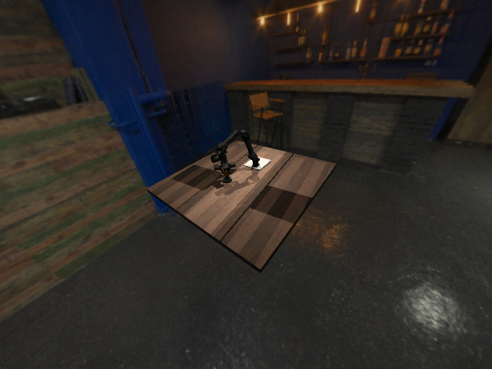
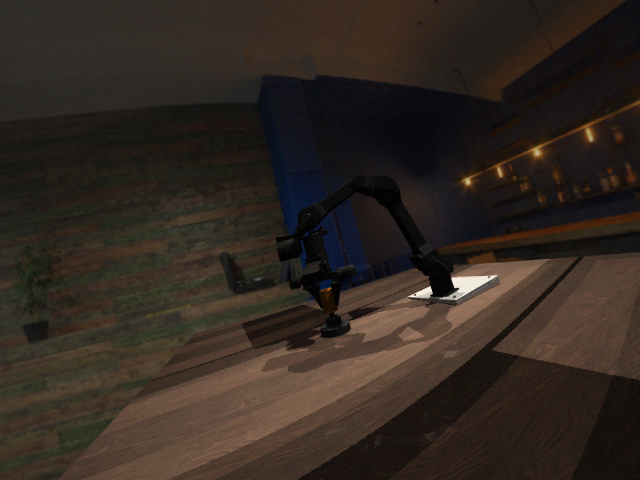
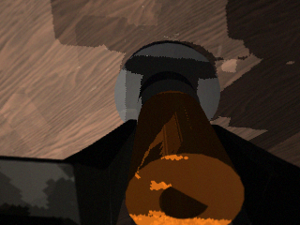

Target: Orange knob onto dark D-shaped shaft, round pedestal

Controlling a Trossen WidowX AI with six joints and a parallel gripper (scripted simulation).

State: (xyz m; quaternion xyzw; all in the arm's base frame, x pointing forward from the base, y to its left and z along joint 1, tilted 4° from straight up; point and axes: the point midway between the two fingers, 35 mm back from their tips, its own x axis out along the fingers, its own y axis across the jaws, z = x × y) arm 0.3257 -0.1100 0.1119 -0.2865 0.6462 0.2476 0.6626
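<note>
Right now my gripper tip is 2 cm below the orange knob. The rest, counted from my gripper tip: dark round pedestal: 4 cm below.
</note>
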